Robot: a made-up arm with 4 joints. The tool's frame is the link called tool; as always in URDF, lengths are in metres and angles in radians. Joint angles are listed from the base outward. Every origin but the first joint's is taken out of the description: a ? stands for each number. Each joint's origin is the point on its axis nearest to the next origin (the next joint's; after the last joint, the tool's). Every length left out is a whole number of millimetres.
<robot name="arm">
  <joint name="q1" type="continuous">
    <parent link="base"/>
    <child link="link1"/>
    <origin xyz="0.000 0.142 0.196" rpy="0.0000 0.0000 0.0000"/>
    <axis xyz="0 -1 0"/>
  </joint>
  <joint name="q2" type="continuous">
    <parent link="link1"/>
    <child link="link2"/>
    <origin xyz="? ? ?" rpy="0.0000 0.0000 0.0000"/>
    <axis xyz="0 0 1"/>
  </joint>
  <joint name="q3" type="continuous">
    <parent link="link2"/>
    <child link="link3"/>
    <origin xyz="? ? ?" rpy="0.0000 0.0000 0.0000"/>
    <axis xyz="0 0 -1"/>
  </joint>
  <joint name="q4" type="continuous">
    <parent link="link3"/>
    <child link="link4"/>
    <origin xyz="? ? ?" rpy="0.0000 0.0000 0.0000"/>
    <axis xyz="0 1 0"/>
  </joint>
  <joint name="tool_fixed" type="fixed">
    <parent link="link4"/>
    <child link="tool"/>
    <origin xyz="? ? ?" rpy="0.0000 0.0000 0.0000"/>
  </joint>
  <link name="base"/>
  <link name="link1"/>
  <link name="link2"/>
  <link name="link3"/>
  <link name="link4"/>
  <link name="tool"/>
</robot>
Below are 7 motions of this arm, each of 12 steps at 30 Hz.
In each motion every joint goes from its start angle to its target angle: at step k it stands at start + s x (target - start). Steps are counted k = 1, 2, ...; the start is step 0. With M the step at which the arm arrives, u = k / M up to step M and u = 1 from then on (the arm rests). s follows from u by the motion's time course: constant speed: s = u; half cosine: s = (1 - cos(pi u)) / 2; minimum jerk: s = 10 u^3 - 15 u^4 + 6 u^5.
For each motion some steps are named. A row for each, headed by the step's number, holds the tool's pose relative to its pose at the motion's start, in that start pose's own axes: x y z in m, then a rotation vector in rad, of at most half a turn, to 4 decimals.
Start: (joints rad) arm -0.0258 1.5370 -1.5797 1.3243
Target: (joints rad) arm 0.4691 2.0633 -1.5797 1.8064
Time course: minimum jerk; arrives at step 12
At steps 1, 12:
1: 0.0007 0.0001 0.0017 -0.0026 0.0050 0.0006
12: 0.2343 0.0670 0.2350 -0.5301 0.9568 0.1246

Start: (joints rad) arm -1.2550 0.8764 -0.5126 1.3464
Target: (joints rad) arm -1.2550 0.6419 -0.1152 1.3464
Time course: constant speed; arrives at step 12
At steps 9, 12:
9: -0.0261 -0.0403 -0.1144 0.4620 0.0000 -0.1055
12: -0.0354 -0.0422 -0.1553 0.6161 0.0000 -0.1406

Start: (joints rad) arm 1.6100 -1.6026 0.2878 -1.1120
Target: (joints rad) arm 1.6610 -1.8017 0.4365 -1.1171
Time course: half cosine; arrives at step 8
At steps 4, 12:
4: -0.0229 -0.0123 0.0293 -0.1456 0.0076 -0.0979
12: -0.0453 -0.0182 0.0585 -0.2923 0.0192 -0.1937

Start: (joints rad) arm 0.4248 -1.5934 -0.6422 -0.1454
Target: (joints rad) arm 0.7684 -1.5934 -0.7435 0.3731
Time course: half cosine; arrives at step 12
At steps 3, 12:
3: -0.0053 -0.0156 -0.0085 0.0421 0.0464 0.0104
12: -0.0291 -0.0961 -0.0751 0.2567 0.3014 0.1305

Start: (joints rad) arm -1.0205 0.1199 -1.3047 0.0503
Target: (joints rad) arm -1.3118 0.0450 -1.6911 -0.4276
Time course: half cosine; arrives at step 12
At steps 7, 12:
7: 0.0253 -0.0563 -0.0618 0.2028 -0.2901 0.1768
12: 0.0416 -0.0813 -0.1040 0.3486 -0.4734 0.2513

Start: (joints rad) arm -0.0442 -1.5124 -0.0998 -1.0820
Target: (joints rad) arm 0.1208 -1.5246 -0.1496 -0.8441
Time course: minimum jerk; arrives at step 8
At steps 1, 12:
1: -0.0005 -0.0009 -0.0002 0.0018 0.0034 -0.0020
12: -0.0311 -0.0523 -0.0137 0.1238 0.2083 -0.1121

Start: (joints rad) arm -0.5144 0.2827 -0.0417 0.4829
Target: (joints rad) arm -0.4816 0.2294 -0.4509 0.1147
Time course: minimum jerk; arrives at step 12
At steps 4, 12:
4: 0.0028 0.0053 0.0018 -0.0343 -0.0837 0.0664
12: 0.0140 0.0260 0.0041 -0.1207 -0.3932 0.3376

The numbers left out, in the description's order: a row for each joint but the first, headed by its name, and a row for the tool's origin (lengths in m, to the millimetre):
q2: -0.028 0.000 0.333
q3: 0.062 -0.093 0.000
q4: 0.077 -0.182 0.000
tool: -0.047 0.000 0.068

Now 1 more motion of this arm.
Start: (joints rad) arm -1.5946 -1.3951 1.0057 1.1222
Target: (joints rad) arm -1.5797 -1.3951 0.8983 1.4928
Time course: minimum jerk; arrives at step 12
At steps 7, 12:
7: 0.0272 0.0073 0.0216 -0.0644 0.2490 0.0291
12: 0.0423 0.0123 0.0308 -0.1015 0.3807 0.0385

